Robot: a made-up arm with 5 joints. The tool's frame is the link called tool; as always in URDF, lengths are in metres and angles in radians. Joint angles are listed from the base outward.
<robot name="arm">
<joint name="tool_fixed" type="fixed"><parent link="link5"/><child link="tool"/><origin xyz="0.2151 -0.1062 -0.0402" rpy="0 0 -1.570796"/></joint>
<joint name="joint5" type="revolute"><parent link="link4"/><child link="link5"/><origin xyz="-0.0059 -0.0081 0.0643"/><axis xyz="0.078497 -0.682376 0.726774"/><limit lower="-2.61" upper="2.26"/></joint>
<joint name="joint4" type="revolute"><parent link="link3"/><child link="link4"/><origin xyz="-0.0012 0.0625 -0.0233"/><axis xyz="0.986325 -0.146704 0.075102"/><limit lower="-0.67" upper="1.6"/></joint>
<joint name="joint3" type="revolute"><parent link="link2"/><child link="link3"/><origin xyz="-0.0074 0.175 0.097"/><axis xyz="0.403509 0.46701 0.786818"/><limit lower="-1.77" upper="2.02"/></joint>
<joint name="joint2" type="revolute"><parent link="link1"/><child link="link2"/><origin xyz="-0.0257 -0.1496 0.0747"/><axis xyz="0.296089 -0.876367 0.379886"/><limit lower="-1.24" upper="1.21"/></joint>
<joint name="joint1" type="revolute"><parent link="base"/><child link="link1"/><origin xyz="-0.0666 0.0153 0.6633"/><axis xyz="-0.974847 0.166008 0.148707"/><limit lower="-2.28" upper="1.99"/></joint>
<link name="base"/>
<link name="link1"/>
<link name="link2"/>
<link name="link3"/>
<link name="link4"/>
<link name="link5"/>
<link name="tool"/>
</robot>
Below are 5 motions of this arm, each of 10 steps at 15 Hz.
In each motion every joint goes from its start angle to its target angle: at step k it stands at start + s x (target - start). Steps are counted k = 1, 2, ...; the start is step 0. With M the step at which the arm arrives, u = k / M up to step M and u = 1 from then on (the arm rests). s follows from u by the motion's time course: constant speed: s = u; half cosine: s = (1 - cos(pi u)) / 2; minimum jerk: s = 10 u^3 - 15 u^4 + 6 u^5.
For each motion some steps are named. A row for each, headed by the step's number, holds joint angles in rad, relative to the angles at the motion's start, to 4 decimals.
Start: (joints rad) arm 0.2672 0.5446 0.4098 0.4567 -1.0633
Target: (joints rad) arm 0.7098 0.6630 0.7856 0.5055 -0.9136
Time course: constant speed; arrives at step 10
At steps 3, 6, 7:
3: 0.1328 0.0355 0.1127 0.0146 0.0449
6: 0.2656 0.0710 0.2255 0.0293 0.0898
7: 0.3098 0.0829 0.2631 0.0342 0.1048

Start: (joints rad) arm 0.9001 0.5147 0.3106 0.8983 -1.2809
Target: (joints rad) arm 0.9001 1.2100 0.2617 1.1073 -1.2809
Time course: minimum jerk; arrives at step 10
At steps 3, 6, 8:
3: 0.0000 0.1134 -0.0080 0.0341 0.0000
6: 0.0000 0.4746 -0.0334 0.1427 0.0000
8: 0.0000 0.6550 -0.0461 0.1969 0.0000

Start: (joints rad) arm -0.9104 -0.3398 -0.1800 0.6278 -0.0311
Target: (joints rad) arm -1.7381 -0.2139 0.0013 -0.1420 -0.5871
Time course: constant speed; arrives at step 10
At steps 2, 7, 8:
2: -0.1655 0.0252 0.0363 -0.1540 -0.1112
7: -0.5794 0.0881 0.1269 -0.5389 -0.3892
8: -0.6622 0.1007 0.1450 -0.6158 -0.4448

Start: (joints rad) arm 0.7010 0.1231 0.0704 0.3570 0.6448
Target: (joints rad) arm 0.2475 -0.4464 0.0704 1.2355 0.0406
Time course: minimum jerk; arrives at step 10
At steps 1, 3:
1: -0.0039 -0.0049 0.0000 0.0075 -0.0052
3: -0.0740 -0.0929 0.0000 0.1433 -0.0985

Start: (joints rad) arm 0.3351 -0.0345 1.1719 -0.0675 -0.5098
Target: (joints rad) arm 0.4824 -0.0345 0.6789 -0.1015 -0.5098
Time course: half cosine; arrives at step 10
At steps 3, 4, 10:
3: 0.0304 0.0000 -0.1016 -0.0070 0.0000
4: 0.0509 0.0000 -0.1703 -0.0117 0.0000
10: 0.1473 0.0000 -0.4930 -0.0340 0.0000

